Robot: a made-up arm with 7 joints. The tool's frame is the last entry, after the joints.
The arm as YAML. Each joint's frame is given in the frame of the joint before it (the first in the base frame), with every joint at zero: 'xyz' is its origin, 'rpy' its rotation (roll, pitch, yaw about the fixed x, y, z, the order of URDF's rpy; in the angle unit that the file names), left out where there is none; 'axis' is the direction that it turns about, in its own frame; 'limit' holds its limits. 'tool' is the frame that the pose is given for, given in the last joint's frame.
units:
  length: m
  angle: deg
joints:
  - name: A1
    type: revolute
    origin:
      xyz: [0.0, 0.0, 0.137]
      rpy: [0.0, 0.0, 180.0]
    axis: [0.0, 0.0, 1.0]
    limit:
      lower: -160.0
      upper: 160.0
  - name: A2
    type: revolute
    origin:
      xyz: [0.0, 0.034, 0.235]
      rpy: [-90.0, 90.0, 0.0]
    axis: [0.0, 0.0, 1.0]
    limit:
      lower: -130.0
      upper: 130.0
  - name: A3
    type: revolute
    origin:
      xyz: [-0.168, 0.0, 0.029]
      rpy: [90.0, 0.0, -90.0]
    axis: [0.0, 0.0, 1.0]
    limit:
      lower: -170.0
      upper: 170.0
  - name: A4
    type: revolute
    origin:
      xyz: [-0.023, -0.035, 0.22]
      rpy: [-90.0, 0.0, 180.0]
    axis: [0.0, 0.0, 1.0]
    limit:
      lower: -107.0
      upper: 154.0
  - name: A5
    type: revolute
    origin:
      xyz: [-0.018, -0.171, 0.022]
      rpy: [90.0, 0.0, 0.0]
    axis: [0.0, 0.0, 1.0]
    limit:
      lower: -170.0
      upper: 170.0
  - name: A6
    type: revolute
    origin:
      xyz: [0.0, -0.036, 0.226]
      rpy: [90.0, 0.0, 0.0]
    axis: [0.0, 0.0, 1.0]
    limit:
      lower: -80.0
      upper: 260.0
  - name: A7
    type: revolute
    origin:
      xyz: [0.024, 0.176, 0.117]
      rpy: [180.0, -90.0, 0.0]
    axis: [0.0, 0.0, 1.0]
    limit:
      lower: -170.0
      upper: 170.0
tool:
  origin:
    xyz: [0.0, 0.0, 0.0]
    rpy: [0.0, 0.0, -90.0]
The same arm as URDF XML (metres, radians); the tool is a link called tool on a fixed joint. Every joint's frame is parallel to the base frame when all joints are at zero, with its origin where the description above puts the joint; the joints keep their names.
<robot name="arm">
  <link name="base_link"/>
  <link name="link1"/>
  <link name="link2"/>
  <link name="link3"/>
  <link name="link4"/>
  <link name="link5"/>
  <link name="link6"/>
  <link name="link7"/>
  <link name="tool"/>
  <joint name="A1" type="revolute">
    <parent link="base_link"/>
    <child link="link1"/>
    <origin xyz="0.0000 0.0000 0.1370"/>
    <axis xyz="0 0 1"/>
    <limit lower="-2.7925" upper="2.7925"/>
  </joint>
  <joint name="A2" type="revolute">
    <parent link="link1"/>
    <child link="link2"/>
    <origin xyz="0.0000 -0.0340 0.2350"/>
    <axis xyz="0 -1 0"/>
    <limit lower="-2.2689" upper="2.2689"/>
  </joint>
  <joint name="A3" type="revolute">
    <parent link="link2"/>
    <child link="link3"/>
    <origin xyz="0.0000 -0.0290 0.1680"/>
    <axis xyz="0 0 1"/>
    <limit lower="-2.9671" upper="2.9671"/>
  </joint>
  <joint name="A4" type="revolute">
    <parent link="link3"/>
    <child link="link4"/>
    <origin xyz="0.0230 0.0350 0.2200"/>
    <axis xyz="0 1 0"/>
    <limit lower="-1.8675" upper="2.6878"/>
  </joint>
  <joint name="A5" type="revolute">
    <parent link="link4"/>
    <child link="link5"/>
    <origin xyz="-0.0180 0.0220 0.1710"/>
    <axis xyz="0 0 1"/>
    <limit lower="-2.9671" upper="2.9671"/>
  </joint>
  <joint name="A6" type="revolute">
    <parent link="link5"/>
    <child link="link6"/>
    <origin xyz="0.0000 -0.0360 0.2260"/>
    <axis xyz="0 -1 0"/>
    <limit lower="-1.3963" upper="4.5379"/>
  </joint>
  <joint name="A7" type="revolute">
    <parent link="link6"/>
    <child link="link7"/>
    <origin xyz="0.0240 -0.1170 0.1760"/>
    <axis xyz="1 0 0"/>
    <limit lower="-2.9671" upper="2.9671"/>
  </joint>
  <joint name="tool_joint" type="fixed">
    <parent link="link7"/>
    <child link="tool"/>
    <origin xyz="0.0000 0.0000 0.0000" rpy="3.1416 -1.5708 0.0000"/>
  </joint>
</robot>

